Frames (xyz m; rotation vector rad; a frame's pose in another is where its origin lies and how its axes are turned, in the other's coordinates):
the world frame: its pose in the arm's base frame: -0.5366 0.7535 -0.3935 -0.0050 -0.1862 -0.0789
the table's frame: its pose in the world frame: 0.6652 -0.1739 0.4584 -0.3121 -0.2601 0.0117
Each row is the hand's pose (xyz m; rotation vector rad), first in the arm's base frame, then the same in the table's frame.
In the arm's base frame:
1: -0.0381 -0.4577 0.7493 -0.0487 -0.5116 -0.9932
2: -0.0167 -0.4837 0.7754 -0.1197 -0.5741 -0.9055
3: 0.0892 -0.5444 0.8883 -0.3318 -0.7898 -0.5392
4: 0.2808 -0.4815 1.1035 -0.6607 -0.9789 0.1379
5: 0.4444 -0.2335 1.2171 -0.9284 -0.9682 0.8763
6: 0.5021 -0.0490 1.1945 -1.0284 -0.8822 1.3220
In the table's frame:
1: 0.2139 -1.1103 0.1799 0.0542 0.0472 -0.9294
2: 0.2449 -1.1390 0.1851 0.0107 -0.0260 -0.8379
3: 0.3900 -1.2124 0.2197 -0.0980 -0.2896 -0.4762
4: 0.6537 -1.1854 0.3491 -0.2642 -0.5955 0.1895
5: 0.8448 -0.9586 0.4641 -0.3916 -0.7525 0.9163
6: 0.8835 -0.7689 0.4832 -0.4267 -0.7871 1.3547

